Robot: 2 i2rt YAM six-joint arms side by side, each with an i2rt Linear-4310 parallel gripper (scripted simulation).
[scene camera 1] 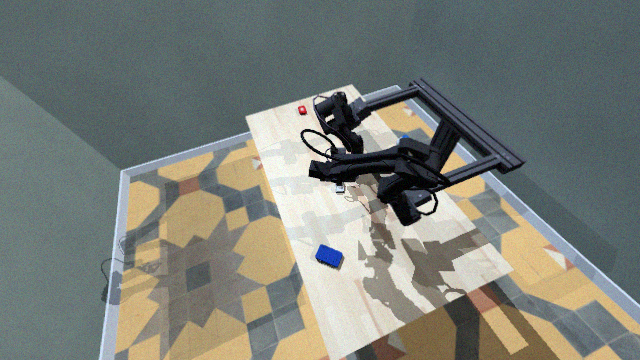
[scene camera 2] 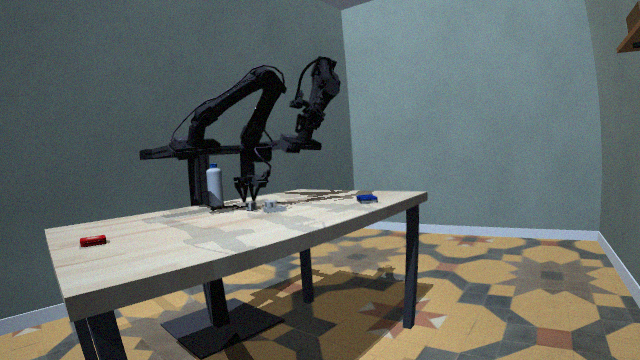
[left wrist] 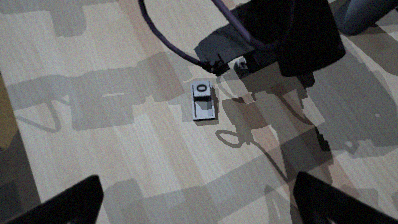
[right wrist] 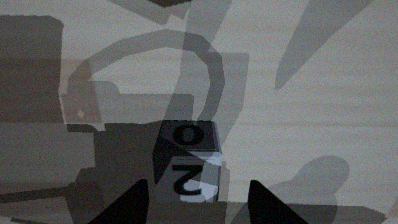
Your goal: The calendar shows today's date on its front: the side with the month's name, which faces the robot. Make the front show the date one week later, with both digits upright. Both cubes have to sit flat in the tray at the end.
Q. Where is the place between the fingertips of my left gripper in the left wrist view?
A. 198, 182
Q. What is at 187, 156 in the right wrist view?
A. A cube.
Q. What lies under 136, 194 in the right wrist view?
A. My right gripper.
